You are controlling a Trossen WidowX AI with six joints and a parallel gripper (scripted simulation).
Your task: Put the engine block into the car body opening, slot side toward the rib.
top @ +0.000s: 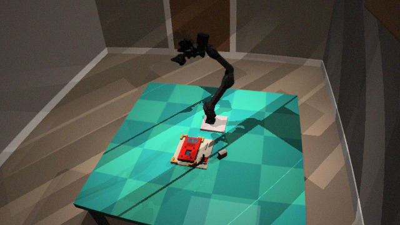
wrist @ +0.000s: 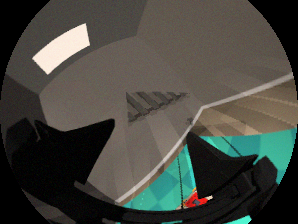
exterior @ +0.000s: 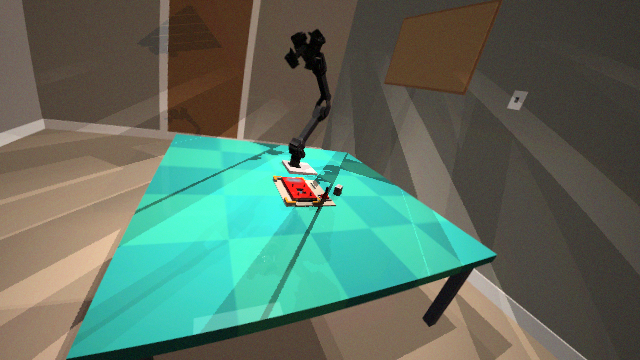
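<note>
The engine block lies 12 cm ahead of my gripper tip, 30 cm to the left of it and 60 cm below it. Also, from my gripper tip: beige base plate 13 cm ahead, 9 cm to the left, 60 cm below.
</note>
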